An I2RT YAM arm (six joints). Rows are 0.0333 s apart.
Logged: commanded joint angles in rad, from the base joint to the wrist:
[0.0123, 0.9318, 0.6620, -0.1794, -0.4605, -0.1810]
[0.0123, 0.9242, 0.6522, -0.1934, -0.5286, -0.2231]
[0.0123, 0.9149, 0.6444, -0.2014, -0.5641, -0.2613]
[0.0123, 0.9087, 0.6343, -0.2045, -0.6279, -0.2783]
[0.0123, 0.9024, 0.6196, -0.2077, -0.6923, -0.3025]
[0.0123, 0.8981, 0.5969, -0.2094, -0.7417, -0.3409]
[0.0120, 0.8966, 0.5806, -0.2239, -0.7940, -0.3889]
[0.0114, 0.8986, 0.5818, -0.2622, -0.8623, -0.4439]
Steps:
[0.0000, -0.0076, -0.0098, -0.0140, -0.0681, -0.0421]
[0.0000, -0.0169, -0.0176, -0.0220, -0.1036, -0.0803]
[0.0000, -0.0231, -0.0277, -0.0251, -0.1674, -0.0973]
[0.0000, -0.0294, -0.0424, -0.0283, -0.2318, -0.1215]
[0.0000, -0.0337, -0.0651, -0.0300, -0.2812, -0.1599]
[-0.0003, -0.0352, -0.0814, -0.0445, -0.3335, -0.2079]
[-0.0009, -0.0332, -0.0802, -0.0828, -0.4018, -0.2629]

